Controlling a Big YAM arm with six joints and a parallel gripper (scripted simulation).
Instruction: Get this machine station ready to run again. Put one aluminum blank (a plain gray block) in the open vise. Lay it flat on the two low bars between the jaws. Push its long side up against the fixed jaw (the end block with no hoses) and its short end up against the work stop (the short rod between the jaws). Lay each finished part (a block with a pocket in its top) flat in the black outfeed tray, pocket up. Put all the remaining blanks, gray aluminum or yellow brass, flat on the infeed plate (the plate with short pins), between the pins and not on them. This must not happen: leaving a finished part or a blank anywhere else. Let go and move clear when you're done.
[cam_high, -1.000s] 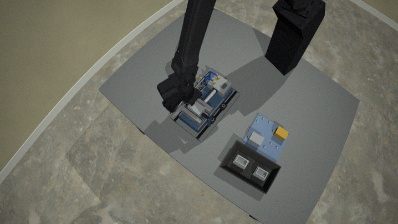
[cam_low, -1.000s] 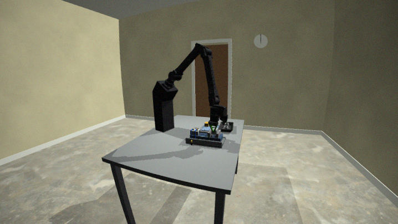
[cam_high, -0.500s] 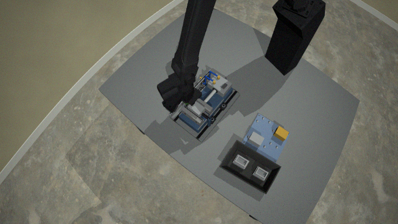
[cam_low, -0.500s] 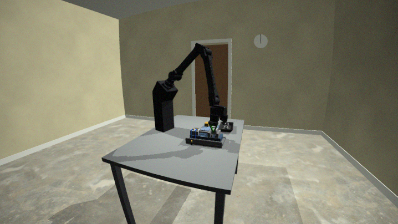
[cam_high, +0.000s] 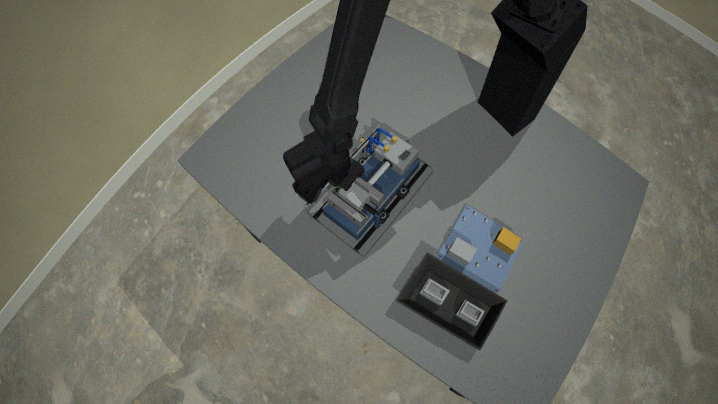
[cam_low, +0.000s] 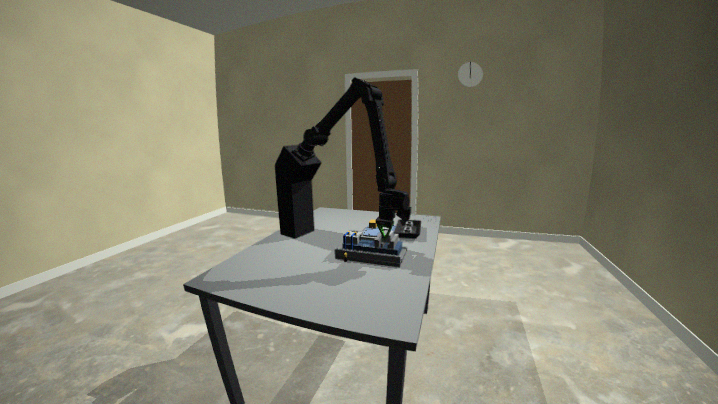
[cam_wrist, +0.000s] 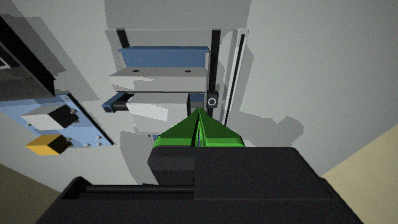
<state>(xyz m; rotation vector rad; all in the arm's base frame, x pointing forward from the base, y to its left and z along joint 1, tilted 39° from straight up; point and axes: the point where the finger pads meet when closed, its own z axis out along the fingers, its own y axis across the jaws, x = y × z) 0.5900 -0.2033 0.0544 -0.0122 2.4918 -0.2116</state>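
Now: hand 3 cm past the moving jaw, 5 cm to the right of it and 3 cm above it. The rest, counted from my hand: blue infeed plate: 10 cm behind, 37 cm to the left, 11 cm below; fixed jaw: 3 cm ahead, 4 cm to the left, 3 cm below; white rod: 8 cm behind, 5 cm to the left, 3 cm below.
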